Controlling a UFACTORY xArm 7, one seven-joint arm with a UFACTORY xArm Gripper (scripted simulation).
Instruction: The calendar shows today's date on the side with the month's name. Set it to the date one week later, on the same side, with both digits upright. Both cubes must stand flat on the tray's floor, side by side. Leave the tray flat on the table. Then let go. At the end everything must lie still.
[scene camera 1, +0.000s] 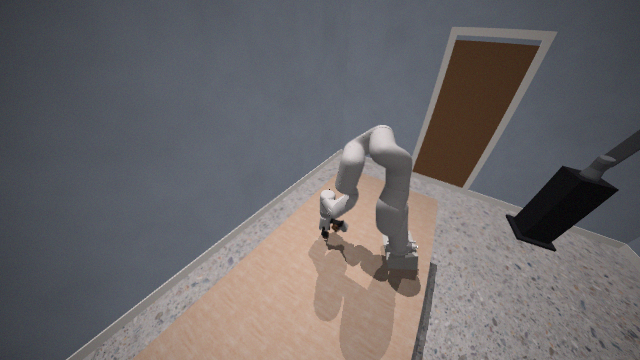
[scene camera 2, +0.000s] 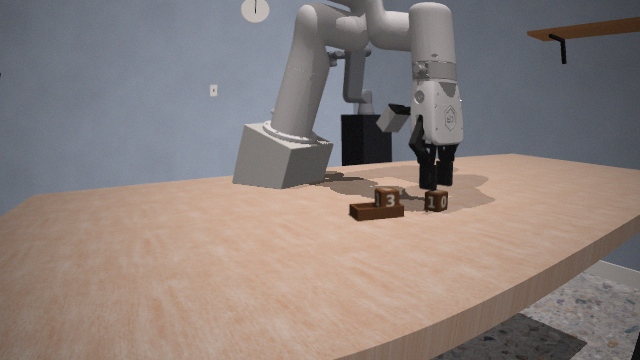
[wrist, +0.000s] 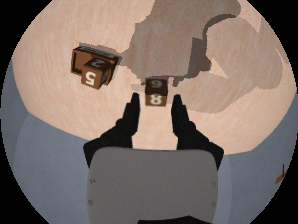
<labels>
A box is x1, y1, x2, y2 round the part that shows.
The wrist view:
my gripper: [83, 93, 223, 223]
brown wooden tray: [71, 46, 118, 85]
</labels>
